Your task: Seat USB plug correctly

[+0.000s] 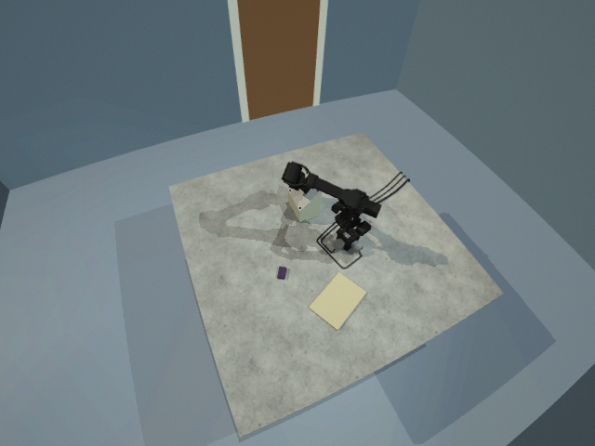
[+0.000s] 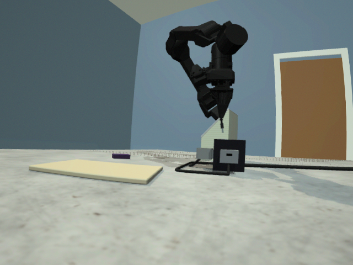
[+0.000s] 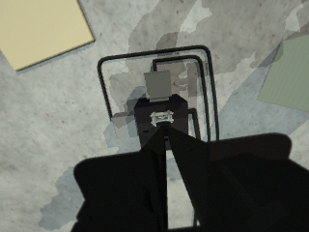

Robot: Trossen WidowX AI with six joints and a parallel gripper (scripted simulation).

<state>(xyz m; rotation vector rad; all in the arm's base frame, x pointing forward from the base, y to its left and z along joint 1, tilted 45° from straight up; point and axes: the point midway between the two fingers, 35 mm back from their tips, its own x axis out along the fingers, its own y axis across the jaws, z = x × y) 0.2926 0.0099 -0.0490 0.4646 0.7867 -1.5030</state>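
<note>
Now: gripper tip 2 cm above the USB plug. From my gripper tip the other things lie so: purple block: 1 cm behind, 33 cm to the right, 12 cm below; then cream flat pad: 22 cm ahead, 18 cm to the right, 13 cm below.
</note>
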